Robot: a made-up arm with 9 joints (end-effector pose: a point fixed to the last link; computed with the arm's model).
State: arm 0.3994 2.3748 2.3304 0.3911 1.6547 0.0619 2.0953 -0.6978 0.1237
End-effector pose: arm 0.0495 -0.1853 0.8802 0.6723 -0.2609 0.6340 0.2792
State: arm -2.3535 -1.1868 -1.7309 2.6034 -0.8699 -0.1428 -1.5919 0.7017 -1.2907
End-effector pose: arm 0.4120 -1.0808 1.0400 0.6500 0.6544 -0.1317 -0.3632
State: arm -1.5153 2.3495 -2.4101 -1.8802 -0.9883 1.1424 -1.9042 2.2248 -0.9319
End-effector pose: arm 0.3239 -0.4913 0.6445 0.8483 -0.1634 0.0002 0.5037
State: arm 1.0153 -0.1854 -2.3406 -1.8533 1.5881 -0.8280 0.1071 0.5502 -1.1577
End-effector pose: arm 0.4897 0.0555 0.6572 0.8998 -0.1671 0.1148 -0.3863
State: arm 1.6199 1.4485 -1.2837 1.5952 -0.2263 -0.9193 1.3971 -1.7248 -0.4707
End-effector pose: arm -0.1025 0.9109 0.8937 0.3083 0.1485 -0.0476 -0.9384
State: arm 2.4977 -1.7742 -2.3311 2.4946 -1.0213 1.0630 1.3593 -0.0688 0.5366
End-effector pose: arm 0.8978 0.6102 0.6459 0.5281 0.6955 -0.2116 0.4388
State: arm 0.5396 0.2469 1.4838 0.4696 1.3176 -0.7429 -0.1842 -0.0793 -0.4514
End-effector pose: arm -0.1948 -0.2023 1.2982 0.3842 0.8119 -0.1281 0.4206
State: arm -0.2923 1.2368 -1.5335 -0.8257 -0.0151 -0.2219 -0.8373 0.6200 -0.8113
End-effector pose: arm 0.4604 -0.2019 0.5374 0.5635 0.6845 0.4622 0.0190
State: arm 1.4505 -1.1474 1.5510 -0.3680 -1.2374 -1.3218 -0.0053 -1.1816 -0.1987
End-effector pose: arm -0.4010 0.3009 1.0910 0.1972 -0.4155 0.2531 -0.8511
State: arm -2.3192 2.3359 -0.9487 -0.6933 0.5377 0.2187 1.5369 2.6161 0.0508
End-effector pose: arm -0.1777 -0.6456 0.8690 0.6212 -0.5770 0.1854 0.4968
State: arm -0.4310 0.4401 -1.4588 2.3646 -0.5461 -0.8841 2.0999 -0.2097 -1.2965
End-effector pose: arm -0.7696 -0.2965 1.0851 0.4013 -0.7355 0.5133 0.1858
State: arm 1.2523 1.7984 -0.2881 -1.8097 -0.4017 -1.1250 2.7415 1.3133 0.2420
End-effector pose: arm 0.7671 0.1192 0.7932 0.2623 -0.1023 -0.0079 0.9595
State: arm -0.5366 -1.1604 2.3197 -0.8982 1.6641 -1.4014 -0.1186 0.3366 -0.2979
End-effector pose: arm -0.2897 0.2919 1.0594 0.9747 0.1061 -0.1766 0.0863
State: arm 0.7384 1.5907 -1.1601 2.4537 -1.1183 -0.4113 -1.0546 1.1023 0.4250
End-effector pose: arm -0.3935 -0.1937 0.8046 0.6935 0.3717 -0.5139 0.3417
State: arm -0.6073 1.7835 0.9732 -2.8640 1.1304 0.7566 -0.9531 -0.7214 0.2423
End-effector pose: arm -0.3653 -0.1520 1.4020 0.6362 0.4683 0.1231 -0.6006
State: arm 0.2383 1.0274 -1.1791 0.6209 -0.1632 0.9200 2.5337 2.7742 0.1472
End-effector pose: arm -0.5921 -0.2244 0.3168 0.1671 0.3643 0.2097 0.8919
